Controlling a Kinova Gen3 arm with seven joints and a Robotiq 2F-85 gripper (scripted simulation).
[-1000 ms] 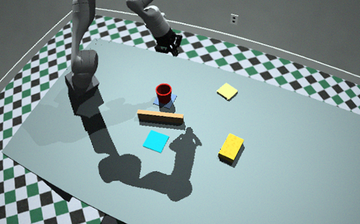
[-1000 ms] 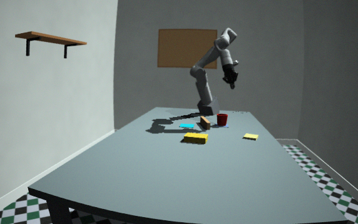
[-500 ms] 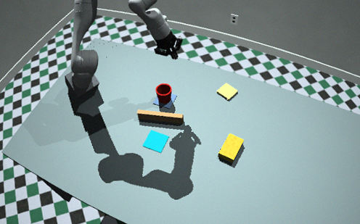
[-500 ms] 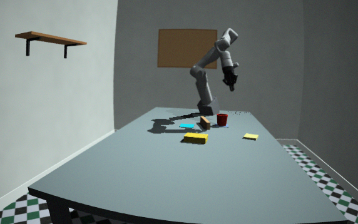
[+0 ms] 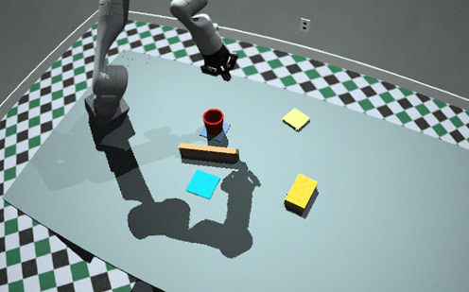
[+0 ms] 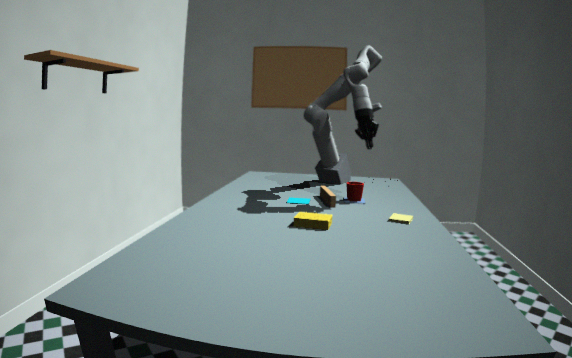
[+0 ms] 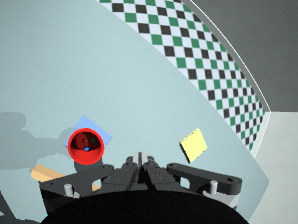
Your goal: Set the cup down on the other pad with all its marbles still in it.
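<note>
Right now my hand is 220 mm above the red cup, 50 mm past it and 40 mm to the left of it. Also, from my hand: wooden rail (230 mm below, 150 mm to the right, 40 mm behind); then flat pale yellow block (250 mm ahead, 240 mm below, 50 mm to the left); then blue marble (220 mm below, 50 mm to the right, 40 mm behind).
</note>
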